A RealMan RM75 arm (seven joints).
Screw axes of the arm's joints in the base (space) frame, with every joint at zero. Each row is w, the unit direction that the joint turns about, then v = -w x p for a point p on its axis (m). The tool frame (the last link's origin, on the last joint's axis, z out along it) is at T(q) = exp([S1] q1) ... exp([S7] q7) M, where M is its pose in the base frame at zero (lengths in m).
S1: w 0 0 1 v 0 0 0
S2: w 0 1 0 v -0.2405 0 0
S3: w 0 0 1 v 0 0 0
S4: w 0 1 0 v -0.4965 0 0
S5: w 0 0 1 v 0 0 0
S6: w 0 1 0 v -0.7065 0 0
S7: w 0 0 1 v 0 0 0
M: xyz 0 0 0.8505 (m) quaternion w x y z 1 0 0 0
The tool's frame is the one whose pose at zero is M.
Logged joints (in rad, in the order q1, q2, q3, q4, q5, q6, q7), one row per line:
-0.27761 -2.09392 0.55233 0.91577 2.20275 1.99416 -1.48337
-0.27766 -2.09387 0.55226 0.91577 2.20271 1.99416 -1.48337
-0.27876 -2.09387 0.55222 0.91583 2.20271 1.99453 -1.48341
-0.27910 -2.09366 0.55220 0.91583 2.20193 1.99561 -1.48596
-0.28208 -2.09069 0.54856 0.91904 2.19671 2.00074 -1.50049
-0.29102 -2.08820 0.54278 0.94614 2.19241 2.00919 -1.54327
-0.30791 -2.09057 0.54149 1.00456 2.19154 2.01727 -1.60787
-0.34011 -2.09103 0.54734 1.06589 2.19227 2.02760 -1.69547
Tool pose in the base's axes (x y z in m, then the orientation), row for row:
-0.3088 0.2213 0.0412 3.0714 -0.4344 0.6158
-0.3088 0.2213 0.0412 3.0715 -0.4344 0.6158
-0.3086 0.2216 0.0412 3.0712 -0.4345 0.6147
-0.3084 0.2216 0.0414 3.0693 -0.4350 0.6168
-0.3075 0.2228 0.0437 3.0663 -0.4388 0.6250
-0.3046 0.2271 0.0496 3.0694 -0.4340 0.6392
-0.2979 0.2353 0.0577 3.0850 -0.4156 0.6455
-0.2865 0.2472 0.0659 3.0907 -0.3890 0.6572
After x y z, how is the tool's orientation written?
As angles about the fixed x, y, z axes (roll, pitch, yaw), in radians.
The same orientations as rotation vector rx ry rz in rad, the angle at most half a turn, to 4 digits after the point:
-2.8696 -0.8882 -0.6637
-2.8695 -0.8882 -0.6636
-2.8704 -0.8866 -0.6640
-2.8705 -0.8892 -0.6657
-2.8657 -0.8994 -0.6721
-2.8566 -0.9202 -0.6622
-2.8493 -0.9341 -0.6265
-2.8516 -0.9563 -0.5855

